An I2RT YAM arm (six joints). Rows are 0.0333 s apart.
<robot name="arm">
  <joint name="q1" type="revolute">
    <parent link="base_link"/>
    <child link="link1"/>
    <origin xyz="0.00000 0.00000 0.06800"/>
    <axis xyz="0 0 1"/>
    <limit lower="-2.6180" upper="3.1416"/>
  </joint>
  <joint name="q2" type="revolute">
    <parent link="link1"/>
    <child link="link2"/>
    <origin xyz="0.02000 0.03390 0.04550"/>
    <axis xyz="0 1 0"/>
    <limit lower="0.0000" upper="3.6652"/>
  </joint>
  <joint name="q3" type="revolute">
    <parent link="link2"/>
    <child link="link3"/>
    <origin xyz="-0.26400 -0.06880 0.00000"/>
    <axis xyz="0 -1 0"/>
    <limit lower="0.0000" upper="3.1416"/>
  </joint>
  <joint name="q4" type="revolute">
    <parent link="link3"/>
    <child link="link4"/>
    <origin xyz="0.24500 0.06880 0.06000"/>
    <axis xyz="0 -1 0"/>
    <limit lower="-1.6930" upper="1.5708"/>
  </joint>
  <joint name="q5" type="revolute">
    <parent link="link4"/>
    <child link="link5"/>
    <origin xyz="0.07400 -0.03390 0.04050"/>
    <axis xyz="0 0 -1"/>
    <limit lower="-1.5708" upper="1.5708"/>
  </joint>
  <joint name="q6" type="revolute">
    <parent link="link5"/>
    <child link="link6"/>
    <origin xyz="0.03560 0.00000 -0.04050"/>
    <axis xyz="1 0 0"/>
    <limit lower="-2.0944" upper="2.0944"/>
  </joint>
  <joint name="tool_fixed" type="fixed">
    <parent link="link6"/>
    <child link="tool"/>
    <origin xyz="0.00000 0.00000 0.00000" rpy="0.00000 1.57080 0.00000"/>
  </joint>
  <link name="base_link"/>
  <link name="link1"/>
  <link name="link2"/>
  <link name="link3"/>
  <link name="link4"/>
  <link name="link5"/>
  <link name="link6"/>
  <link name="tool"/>
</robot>
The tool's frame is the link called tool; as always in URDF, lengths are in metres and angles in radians.
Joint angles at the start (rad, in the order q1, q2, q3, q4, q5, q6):
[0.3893 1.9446 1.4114 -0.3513 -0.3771 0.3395]
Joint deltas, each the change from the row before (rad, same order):
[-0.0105 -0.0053 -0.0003 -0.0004 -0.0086 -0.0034]
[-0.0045 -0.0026 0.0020 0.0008 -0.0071 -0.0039]
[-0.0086 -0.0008 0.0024 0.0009 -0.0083 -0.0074]
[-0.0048 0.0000 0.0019 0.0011 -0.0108 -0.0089]
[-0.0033 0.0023 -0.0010 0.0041 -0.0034 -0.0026]
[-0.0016 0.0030 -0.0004 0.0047 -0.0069 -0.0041]
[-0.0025 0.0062 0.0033 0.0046 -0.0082 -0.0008]
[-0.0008 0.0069 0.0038 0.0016 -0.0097 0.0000]
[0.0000 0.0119 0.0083 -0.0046 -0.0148 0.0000]
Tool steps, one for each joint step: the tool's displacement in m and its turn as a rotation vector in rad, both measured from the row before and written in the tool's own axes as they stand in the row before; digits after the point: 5 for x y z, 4 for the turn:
[-0.00194 -0.00267 -0.00337 -0.0042 -0.0062 0.0024]
[-0.00153 -0.00059 -0.00184 -0.0061 -0.0046 -0.0027]
[-0.00196 -0.00236 -0.00193 -0.0047 -0.0051 -0.0029]
[-0.00118 -0.00109 -0.00101 -0.0086 -0.0016 -0.0067]
[-0.00022 -0.00159 0.00037 -0.0017 -0.0013 -0.0006]
[-0.00009 -0.00087 0.00081 -0.0061 0.0002 -0.0035]
[-0.00079 -0.00127 0.00126 -0.0070 -0.0002 0.0002]
[-0.00029 -0.00077 0.00171 -0.0084 0.0038 0.0012]
[-0.00008 -0.00089 0.00296 -0.0119 0.0115 0.0035]

